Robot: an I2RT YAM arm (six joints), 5 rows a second.
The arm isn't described. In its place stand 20 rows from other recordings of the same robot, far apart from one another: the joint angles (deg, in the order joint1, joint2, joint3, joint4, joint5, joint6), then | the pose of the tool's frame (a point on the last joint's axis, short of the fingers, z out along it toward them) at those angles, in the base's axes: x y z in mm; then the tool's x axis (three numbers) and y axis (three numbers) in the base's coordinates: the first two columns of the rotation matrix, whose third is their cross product.
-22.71, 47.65, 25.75, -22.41, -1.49, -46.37 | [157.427, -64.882, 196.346, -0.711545, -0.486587, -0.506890, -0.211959, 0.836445, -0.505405]
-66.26, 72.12, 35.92, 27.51, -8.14, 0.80 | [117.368, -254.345, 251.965, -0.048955, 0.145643, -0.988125, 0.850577, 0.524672, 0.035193]
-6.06, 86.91, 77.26, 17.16, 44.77, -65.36 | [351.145, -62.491, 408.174, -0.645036, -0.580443, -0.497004, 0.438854, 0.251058, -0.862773]
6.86, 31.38, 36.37, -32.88, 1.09, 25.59 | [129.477, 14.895, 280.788, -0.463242, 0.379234, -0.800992, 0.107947, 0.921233, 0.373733]
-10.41, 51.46, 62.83, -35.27, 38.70, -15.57 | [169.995, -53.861, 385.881, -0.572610, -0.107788, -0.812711, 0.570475, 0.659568, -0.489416]
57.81, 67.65, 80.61, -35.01, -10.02, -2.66 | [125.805, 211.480, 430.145, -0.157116, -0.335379, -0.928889, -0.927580, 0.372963, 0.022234]
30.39, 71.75, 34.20, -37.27, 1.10, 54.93 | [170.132, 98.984, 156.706, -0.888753, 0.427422, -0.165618, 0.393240, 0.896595, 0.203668]
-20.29, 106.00, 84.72, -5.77, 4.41, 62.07 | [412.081, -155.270, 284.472, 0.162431, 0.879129, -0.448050, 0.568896, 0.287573, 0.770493]
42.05, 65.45, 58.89, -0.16, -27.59, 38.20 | [186.022, 189.994, 372.902, -0.646597, 0.154881, -0.746943, -0.681169, 0.323556, 0.656750]
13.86, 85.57, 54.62, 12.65, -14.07, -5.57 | [331.545, 90.718, 268.091, -0.259106, -0.160904, -0.952352, -0.483890, 0.874980, -0.016180]
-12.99, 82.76, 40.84, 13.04, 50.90, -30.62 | [279.847, -92.909, 209.775, -0.814459, -0.141783, -0.562631, 0.452108, 0.452697, -0.768547]
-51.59, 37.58, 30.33, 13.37, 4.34, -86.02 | [103.672, -135.090, 314.782, -0.821491, -0.564990, -0.077061, 0.123552, -0.044431, -0.991343]
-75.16, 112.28, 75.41, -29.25, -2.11, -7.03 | [102.806, -382.890, 158.596, -0.350194, 0.844162, -0.405899, 0.926276, 0.376501, -0.016133]
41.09, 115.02, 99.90, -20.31, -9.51, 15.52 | [352.419, 315.131, 283.492, -0.621576, -0.191898, -0.759485, -0.605433, 0.732910, 0.310313]
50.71, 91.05, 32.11, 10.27, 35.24, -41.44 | [187.324, 196.509, 121.139, -0.097812, -0.973161, -0.208303, -0.607691, 0.224158, -0.761882]
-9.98, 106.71, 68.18, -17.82, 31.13, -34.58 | [373.850, -84.472, 173.707, -0.919327, -0.331519, -0.211974, -0.110876, 0.735110, -0.668820]
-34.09, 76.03, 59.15, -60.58, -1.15, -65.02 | [192.473, -129.402, 248.990, -0.846079, -0.521700, -0.109449, -0.497654, 0.846637, -0.188537]
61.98, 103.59, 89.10, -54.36, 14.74, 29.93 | [183.399, 325.354, 265.776, -0.784148, -0.446403, -0.431088, -0.483895, 0.874751, -0.025624]
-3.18, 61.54, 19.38, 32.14, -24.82, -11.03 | [221.254, 2.675, 207.132, -0.101183, -0.168297, -0.980530, -0.388924, 0.913846, -0.116717]
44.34, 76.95, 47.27, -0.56, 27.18, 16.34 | [221.810, 194.021, 248.282, -0.441158, -0.081182, -0.893750, -0.224449, 0.974231, 0.022296]
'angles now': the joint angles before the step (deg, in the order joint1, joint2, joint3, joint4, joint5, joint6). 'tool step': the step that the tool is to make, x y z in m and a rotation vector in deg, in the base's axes. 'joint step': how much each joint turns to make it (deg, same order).
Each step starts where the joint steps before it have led.
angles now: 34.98, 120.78, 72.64, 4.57, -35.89, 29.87
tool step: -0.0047, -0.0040, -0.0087, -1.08, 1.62, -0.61
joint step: -0.05, 0.07, -1.69, 0.12, 0.37, 0.52
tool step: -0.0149, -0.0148, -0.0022, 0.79, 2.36, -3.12
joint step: -0.47, -3.40, -6.50, 3.93, 0.48, 4.02
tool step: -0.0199, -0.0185, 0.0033, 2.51, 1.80, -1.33
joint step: -0.72, -5.02, -7.80, 4.62, -1.68, 3.28
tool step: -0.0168, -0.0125, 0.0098, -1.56, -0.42, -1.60
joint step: 0.01, -5.36, -4.54, -1.36, 2.22, -0.04
